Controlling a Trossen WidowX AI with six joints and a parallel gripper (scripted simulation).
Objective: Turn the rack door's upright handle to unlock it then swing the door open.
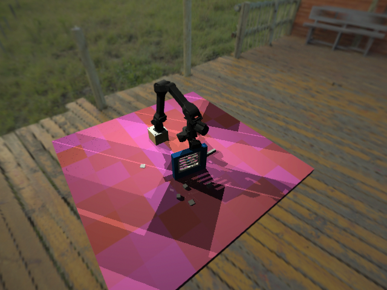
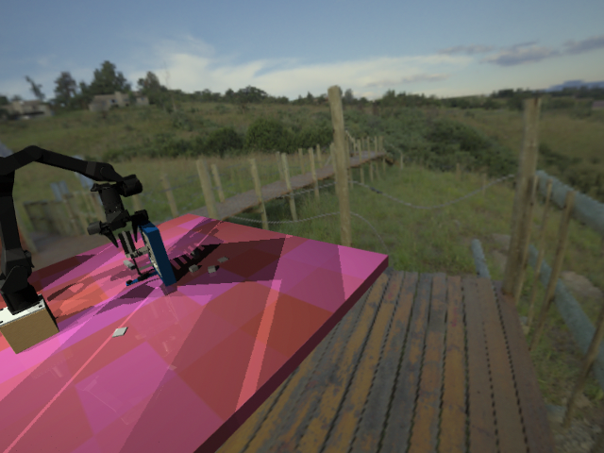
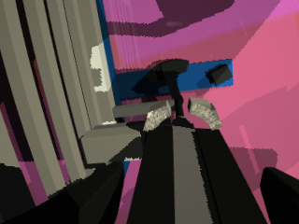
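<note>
Right now the dark door handle is 20 mm below my gripper tip and 10 mm to the right of it. Round my gripper tip: grey bar (140 mm to the left, 120 mm below, 40 mm ahead).
</note>
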